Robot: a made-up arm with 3 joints.
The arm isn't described. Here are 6 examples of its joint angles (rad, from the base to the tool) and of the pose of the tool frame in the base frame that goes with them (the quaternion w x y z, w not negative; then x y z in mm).
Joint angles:
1: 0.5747 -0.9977 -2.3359
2: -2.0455 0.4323 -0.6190
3: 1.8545 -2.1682 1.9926
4: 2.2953 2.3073 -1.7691
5: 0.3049 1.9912 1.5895
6: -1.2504 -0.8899 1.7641
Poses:
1: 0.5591 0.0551 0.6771 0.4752 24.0 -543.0 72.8
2: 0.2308 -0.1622 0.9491 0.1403 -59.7 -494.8 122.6
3: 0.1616 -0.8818 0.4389 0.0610 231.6 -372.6 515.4
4: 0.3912 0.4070 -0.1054 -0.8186 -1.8 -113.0 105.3
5: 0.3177 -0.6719 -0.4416 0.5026 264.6 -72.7 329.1
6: 0.8730 0.0273 -0.2293 -0.4295 28.1 -557.7 -114.8
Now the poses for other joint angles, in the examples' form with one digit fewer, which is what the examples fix.
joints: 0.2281 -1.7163 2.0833
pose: 0.264 0.454 -0.598 -0.605 301 -498 -18
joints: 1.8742 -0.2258 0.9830
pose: 0.141 0.102 -0.984 0.049 -61 -487 474
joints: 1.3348 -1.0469 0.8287
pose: 0.407 0.484 -0.765 0.125 251 -409 418
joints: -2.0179 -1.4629 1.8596
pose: 0.742 -0.240 0.059 -0.623 -301 -516 15
